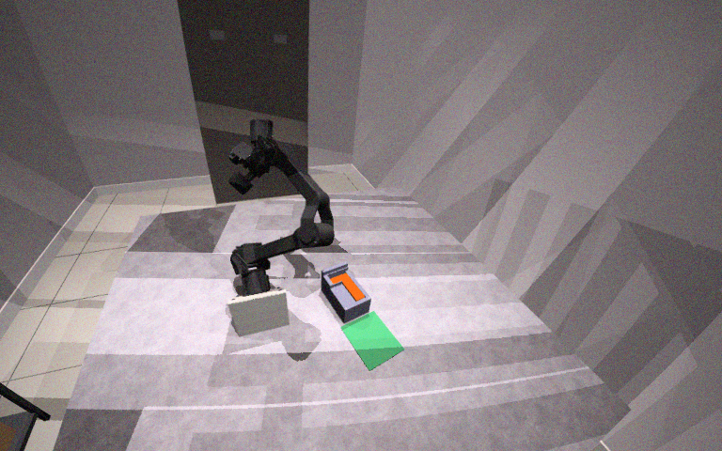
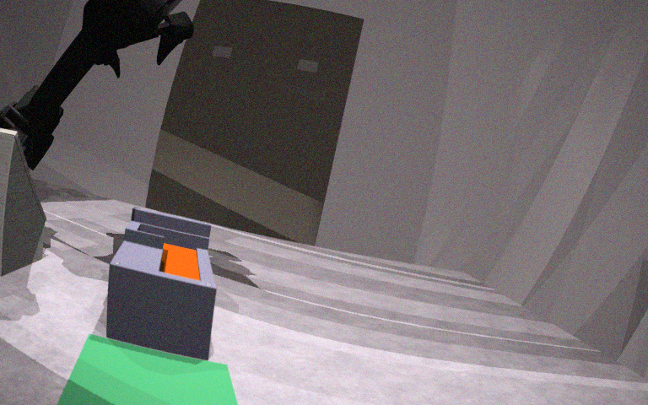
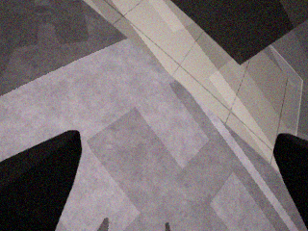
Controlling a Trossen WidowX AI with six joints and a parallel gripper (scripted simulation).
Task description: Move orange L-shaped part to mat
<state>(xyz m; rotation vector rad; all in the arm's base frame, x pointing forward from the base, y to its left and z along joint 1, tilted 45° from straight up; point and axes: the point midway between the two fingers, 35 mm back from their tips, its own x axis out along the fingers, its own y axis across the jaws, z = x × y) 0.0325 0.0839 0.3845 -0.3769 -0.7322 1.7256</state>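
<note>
My gripper tip is 340 mm to the left of the orange l-shaped part, 260 mm short of it and 230 mm above it. Round my gripper tip: green mat 500 mm to the right, 310 mm ahead, 300 mm below.
</note>
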